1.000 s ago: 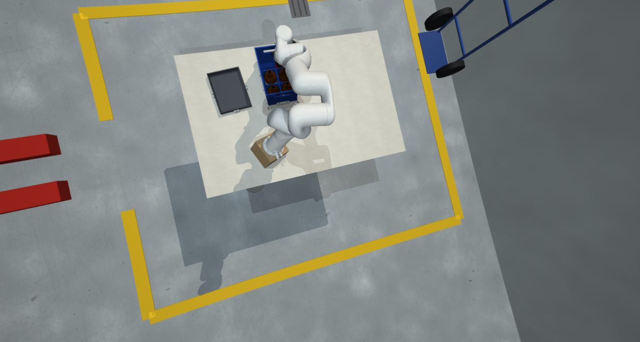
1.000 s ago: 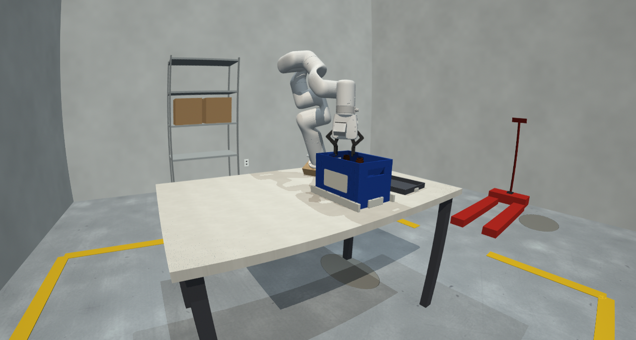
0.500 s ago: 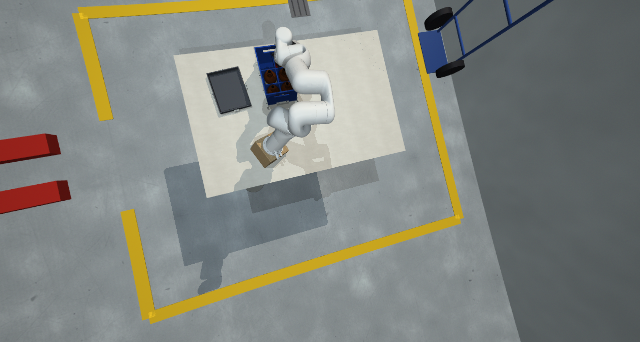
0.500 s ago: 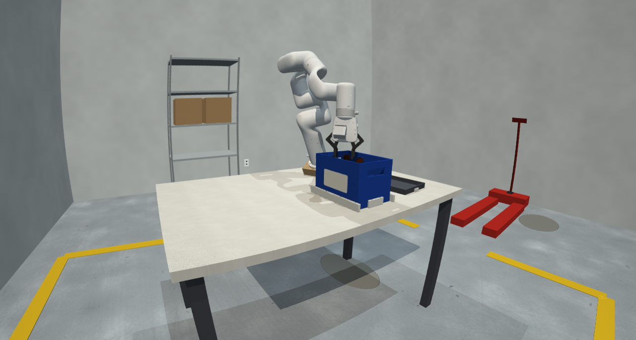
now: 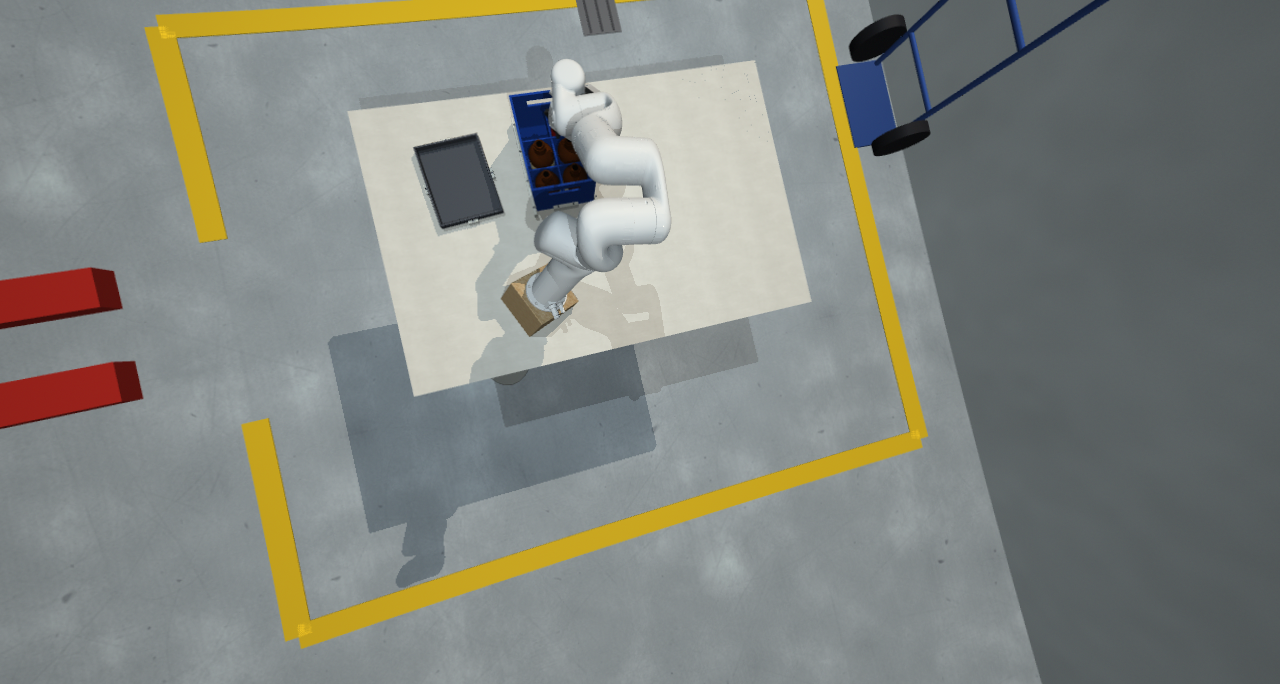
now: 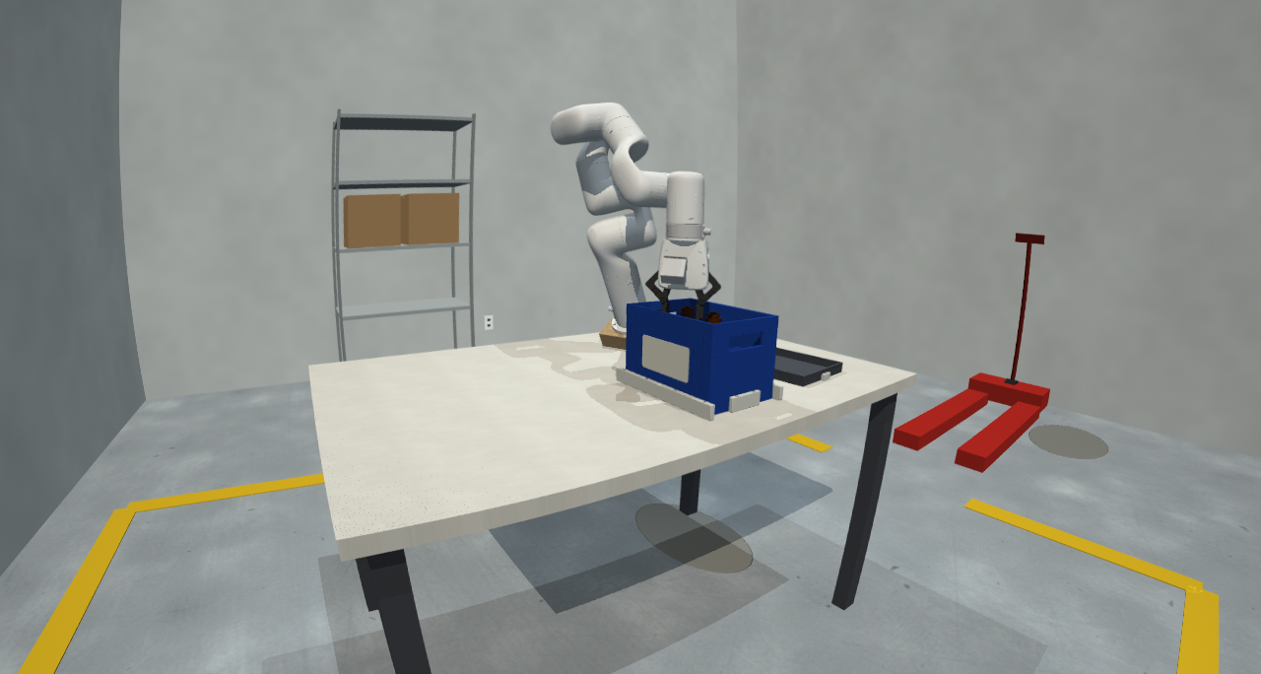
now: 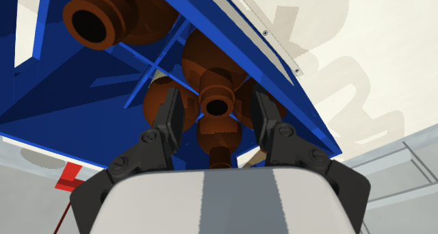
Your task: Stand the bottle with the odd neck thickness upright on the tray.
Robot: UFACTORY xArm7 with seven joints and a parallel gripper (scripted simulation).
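My gripper is now 90 mm above the blue crate, 40 mm to the right of it and 10 mm short of it. From my hand the other things lie so: dark grey tray: 340 mm to the left, 160 mm below, 50 mm ahead.
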